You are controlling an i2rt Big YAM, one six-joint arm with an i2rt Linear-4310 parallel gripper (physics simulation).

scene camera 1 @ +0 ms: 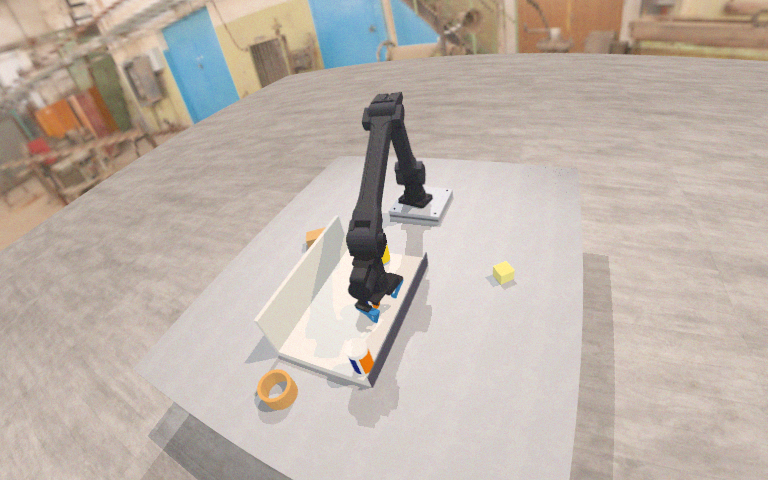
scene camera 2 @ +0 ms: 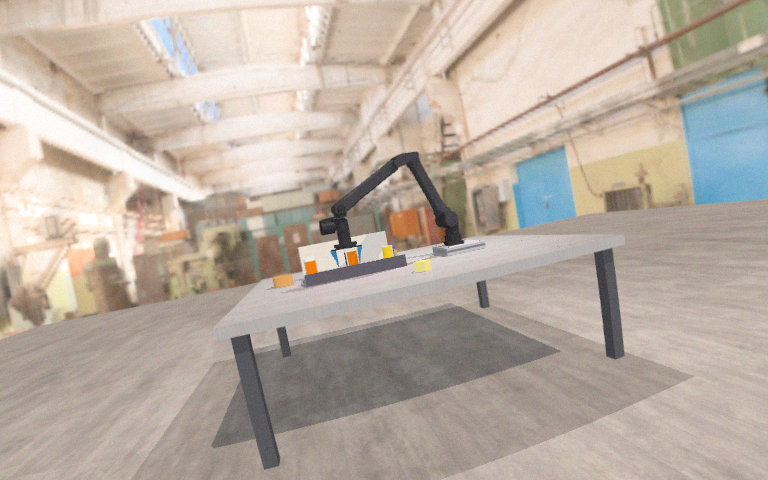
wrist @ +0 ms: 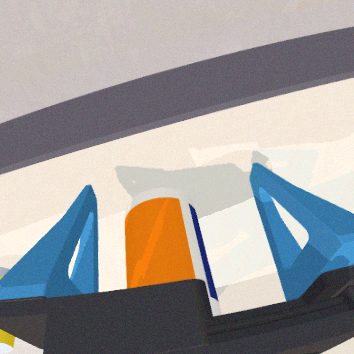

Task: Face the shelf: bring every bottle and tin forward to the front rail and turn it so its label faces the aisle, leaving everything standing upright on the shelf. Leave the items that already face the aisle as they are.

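Frame: origin at the arm's base, x ahead, y left, z up, level; metres.
Seen in the pictures: gripper, fingertip midpoint: (scene camera 1: 385, 309) (scene camera 2: 349, 264) (wrist: 173, 180); arm's base at its link origin: (scene camera 1: 415, 200) (scene camera 2: 454, 243).
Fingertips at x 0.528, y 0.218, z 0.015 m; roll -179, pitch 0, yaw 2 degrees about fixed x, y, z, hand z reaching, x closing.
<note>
Offsets run from my fingertips to a thing's middle.
My gripper (scene camera 1: 384, 301) (scene camera 2: 346, 258) (wrist: 173, 180) is open, with its blue fingers on either side of a white bottle {0.022 m up, 0.009 m back, 0.063 m right} (scene camera 2: 352, 258) (wrist: 160, 240) and apart from it. This bottle stands upright mid-shelf, its orange face toward the front rail {0.033 m down, 0.031 m back, 0.034 m left} (scene camera 1: 399, 322) (scene camera 2: 356, 270) (wrist: 175, 95), with a strip of shelf floor between them. The arm mostly hides it in scene camera 1. Another white bottle {0.020 m up, 0.166 m ahead, 0.045 m left} (scene camera 1: 365, 360) (scene camera 2: 310, 267) stands upright by the rail at the shelf's near end, showing orange and dark blue. A yellow tin {0.007 m up, 0.187 m back, 0.147 m right} (scene camera 1: 386, 255) (scene camera 2: 387, 251) (wrist: 7, 338) stands toward the robot-base end, partly hidden.
The tall back panel (scene camera 1: 300, 283) (scene camera 2: 373, 243) rises behind the bottles. An orange ring {0.030 m down, 0.344 m ahead, 0.116 m right} (scene camera 1: 261, 389) (scene camera 2: 283, 280) lies off the shelf's near end. An orange block {0.030 m down, 0.187 m back, 0.455 m right} (scene camera 1: 313, 237) is behind the panel. A yellow cube {0.036 m down, 0.300 m back, 0.234 m left} (scene camera 1: 503, 272) (scene camera 2: 421, 266) sits on the aisle side.
</note>
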